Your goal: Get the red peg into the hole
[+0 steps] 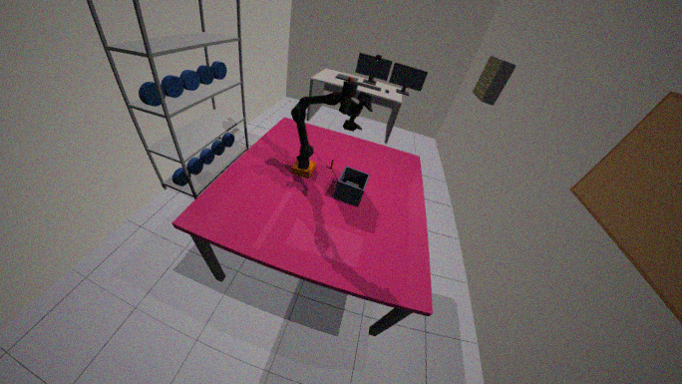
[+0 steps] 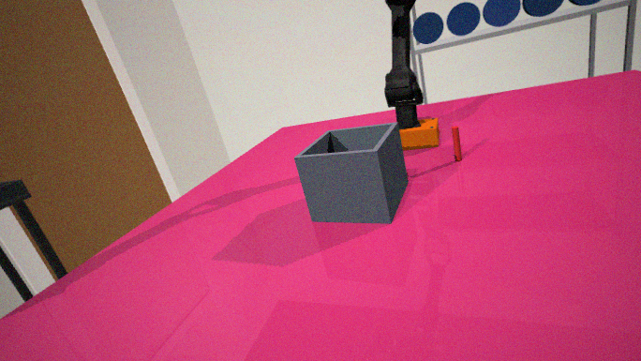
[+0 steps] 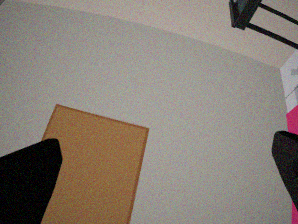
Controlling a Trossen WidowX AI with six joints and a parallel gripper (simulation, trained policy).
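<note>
My gripper tip is now 90 mm past the red peg, 320 mm to the right of it and 510 mm above it.
</note>
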